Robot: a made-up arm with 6 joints.
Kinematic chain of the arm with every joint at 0, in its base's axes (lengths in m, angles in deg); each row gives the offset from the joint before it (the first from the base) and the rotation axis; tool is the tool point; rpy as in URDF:
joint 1: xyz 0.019 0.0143 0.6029 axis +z
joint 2: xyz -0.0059 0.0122 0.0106 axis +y
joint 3: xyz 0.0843 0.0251 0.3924 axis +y
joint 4: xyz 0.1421 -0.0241 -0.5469 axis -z
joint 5: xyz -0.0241 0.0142 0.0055 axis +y
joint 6: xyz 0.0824 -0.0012 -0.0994 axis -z
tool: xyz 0.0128 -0.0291 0.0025 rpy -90 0 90
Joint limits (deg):
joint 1: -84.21..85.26
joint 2: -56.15..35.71
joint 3: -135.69..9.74
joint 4: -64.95..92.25
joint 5: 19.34..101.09
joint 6: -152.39..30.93
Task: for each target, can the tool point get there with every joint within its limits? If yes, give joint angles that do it. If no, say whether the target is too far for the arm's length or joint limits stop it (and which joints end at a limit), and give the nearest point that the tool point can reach.
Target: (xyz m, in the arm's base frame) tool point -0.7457 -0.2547 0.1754
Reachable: no: joint limits stop it (at a limit: joint 2, joint 3, joint 5) | nearest point -0.1419 -0.0423 0.3483 | short by 0.663 m
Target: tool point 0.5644 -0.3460 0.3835
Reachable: yes | joints -30.32 27.23 -55.28 -34.03 58.11 14.50
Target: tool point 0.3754 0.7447 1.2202
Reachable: yes | joints 61.88 14.34 -119.49 11.81 68.17 -46.01
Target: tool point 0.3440 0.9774 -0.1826
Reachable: no: too far | nearest point 0.2400 0.6693 0.2957 | short by 0.578 m
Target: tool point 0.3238 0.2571 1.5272
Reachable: yes | joints 36.82 -22.93 -103.60 -3.52 41.34 -39.74
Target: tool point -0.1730 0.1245 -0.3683
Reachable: no: joint limits stop it (at a limit: joint 1, joint 2, joint 4) | nearest point -0.0376 0.2011 0.1858 | short by 0.575 m
